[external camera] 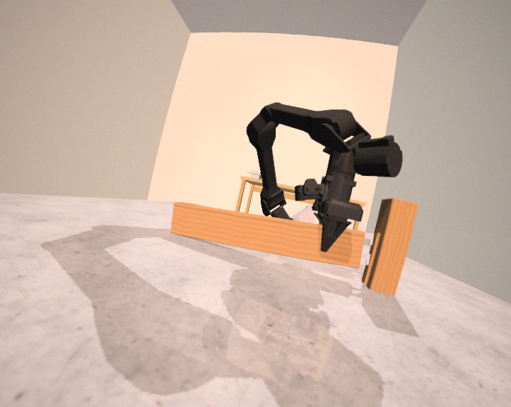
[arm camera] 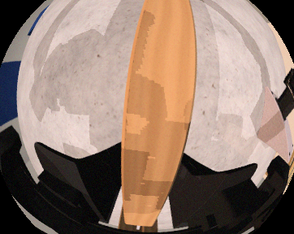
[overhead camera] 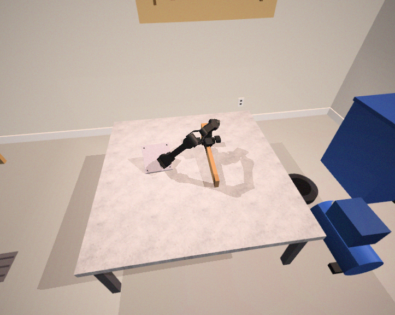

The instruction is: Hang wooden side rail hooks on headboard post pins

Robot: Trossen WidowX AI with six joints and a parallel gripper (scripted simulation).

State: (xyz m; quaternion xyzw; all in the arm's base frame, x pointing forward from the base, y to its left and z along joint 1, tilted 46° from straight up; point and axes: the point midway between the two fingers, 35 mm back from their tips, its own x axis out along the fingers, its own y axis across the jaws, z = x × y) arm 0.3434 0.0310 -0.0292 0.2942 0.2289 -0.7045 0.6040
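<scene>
Now: gripper tip 2 cm short of the headboard post, 12 cm to the right of it and 4 cm below it.
</scene>
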